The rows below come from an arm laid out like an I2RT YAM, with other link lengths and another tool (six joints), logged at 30 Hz.
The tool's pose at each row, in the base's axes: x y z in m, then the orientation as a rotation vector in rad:
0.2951, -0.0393, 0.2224, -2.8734, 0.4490, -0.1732
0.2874, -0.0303, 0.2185, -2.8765, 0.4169, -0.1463
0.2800, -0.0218, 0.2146, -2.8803, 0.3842, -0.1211
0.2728, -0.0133, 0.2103, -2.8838, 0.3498, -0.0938
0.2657, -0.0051, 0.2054, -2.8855, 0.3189, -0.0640
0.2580, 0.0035, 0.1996, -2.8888, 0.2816, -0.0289
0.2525, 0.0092, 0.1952, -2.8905, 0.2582, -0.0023
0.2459, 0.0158, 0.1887, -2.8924, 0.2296, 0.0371
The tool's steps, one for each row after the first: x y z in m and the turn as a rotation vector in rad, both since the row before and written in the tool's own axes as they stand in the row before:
-0.0104, -0.0052, 0.0045, 0.0011, -0.0211, -0.0195
-0.0098, -0.0050, 0.0046, 0.0001, -0.0199, -0.0202
-0.0094, -0.0052, 0.0052, 0.0000, -0.0214, -0.0212
-0.0090, -0.0050, 0.0059, 0.0005, -0.0229, -0.0185
-0.0095, -0.0052, 0.0071, -0.0013, -0.0269, -0.0226
-0.0065, -0.0034, 0.0054, -0.0012, -0.0200, -0.0138
-0.0075, -0.0036, 0.0077, -0.0023, -0.0290, -0.0162

